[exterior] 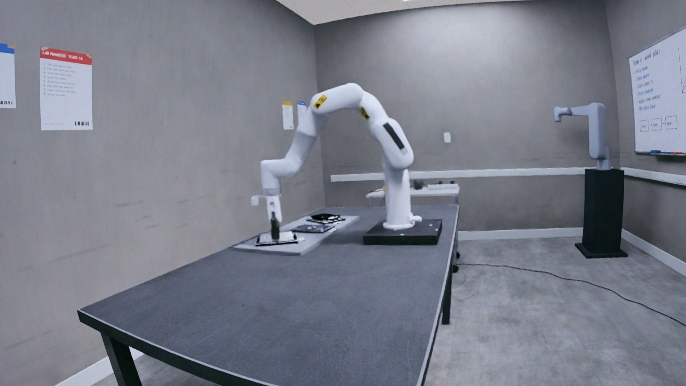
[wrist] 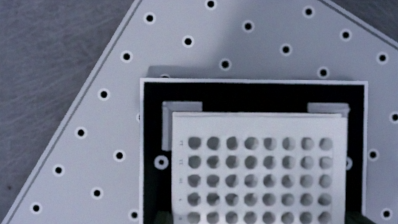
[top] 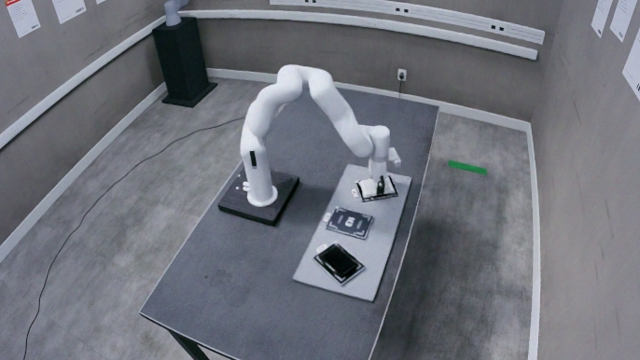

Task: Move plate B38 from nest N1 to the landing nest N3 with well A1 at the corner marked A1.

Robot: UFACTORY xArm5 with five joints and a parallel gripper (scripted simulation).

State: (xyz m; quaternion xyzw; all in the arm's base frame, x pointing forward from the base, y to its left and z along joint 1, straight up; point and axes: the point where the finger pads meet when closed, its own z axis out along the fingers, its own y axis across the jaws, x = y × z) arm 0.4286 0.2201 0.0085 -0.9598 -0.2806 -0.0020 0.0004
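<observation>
The white plate is 1 cm below my hand. Also, from my hand: dark-framed nest 2 cm below; then black plate 2 cm behind, 41 cm to the right, 1 cm below.
</observation>
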